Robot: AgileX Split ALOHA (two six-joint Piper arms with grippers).
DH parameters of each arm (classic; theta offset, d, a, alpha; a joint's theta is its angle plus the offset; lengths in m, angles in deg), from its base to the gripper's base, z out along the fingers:
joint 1: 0 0.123 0 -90
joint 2: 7.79 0 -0.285 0
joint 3: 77.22 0 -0.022 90
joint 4: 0 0.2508 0 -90
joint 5: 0 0 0.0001 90
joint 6: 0 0.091 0 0
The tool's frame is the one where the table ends.
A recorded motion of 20 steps. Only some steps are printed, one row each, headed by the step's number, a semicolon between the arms.
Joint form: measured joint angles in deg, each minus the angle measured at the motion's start. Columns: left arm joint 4, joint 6, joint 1, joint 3, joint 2, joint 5; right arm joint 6, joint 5, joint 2, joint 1, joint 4, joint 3.
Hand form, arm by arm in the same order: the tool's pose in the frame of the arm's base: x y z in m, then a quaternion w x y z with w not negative. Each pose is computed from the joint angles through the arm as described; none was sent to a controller.
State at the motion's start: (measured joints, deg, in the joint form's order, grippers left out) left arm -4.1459 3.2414 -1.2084 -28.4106 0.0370 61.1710; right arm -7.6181 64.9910 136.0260 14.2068 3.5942 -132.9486
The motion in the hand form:
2: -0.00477 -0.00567 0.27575 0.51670 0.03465 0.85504 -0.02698; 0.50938 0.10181 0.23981 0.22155 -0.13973 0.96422 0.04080
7: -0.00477 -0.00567 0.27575 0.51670 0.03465 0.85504 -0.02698; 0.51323 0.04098 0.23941 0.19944 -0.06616 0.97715 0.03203
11: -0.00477 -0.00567 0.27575 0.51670 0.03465 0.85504 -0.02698; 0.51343 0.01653 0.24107 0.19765 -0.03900 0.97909 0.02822
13: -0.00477 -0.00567 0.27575 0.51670 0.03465 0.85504 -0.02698; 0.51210 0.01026 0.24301 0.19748 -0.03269 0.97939 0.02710
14: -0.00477 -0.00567 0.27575 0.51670 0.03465 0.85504 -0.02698; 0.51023 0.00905 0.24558 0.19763 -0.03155 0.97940 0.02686
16: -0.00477 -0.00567 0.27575 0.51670 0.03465 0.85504 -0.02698; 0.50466 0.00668 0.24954 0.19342 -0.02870 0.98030 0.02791
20: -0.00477 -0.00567 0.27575 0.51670 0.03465 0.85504 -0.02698; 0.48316 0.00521 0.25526 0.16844 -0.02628 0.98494 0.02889
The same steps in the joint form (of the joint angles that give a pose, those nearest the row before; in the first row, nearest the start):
2: 0.00 0.00 0.00 0.00 0.00 0.00; 1.07 1.15 0.00 -3.52 0.23 0.00
7: 0.00 0.00 0.00 0.00 0.00 0.00; 3.17 4.08 -0.17 -10.27 0.23 0.00
11: 0.00 0.00 0.00 0.00 0.00 0.00; 3.65 4.58 -0.39 -13.00 0.23 0.00
13: 0.00 0.00 0.00 0.00 0.00 0.00; 3.69 4.63 -0.86 -13.70 0.23 0.46
14: 0.00 0.00 0.00 0.00 0.00 0.00; 3.69 4.64 -1.50 -13.83 0.23 1.08
16: 0.00 0.00 0.00 0.00 0.00 0.00; 3.69 4.63 -3.16 -14.12 0.40 3.25
20: 0.00 0.00 0.00 0.00 0.00 0.00; 3.69 4.58 -8.68 -14.31 0.46 11.75

